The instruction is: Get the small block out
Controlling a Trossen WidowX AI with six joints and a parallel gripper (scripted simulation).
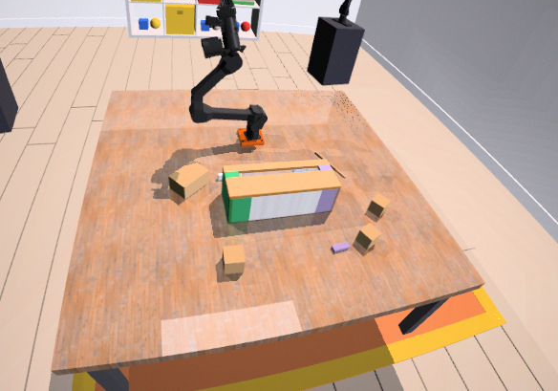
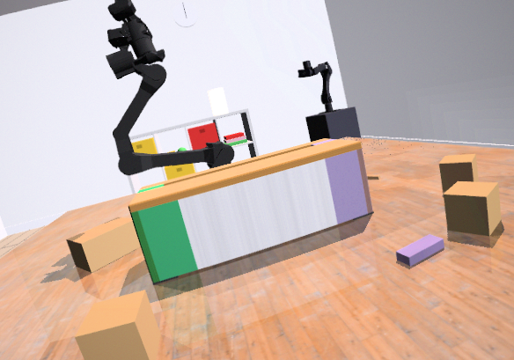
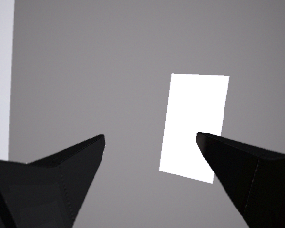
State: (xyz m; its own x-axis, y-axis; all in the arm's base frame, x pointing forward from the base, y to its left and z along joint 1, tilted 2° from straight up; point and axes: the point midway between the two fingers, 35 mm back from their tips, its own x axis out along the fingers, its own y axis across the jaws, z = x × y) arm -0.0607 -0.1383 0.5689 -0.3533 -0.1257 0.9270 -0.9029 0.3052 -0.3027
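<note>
The long box is 400 mm ahead of my gripper tip, 110 mm to the left of it and 550 mm below it. The rest, counted from my gripper tip: tan box: 270 mm ahead, 180 mm to the right, 590 mm below; then flat purple block: 690 mm ahead, 220 mm to the left, 610 mm below.
</note>
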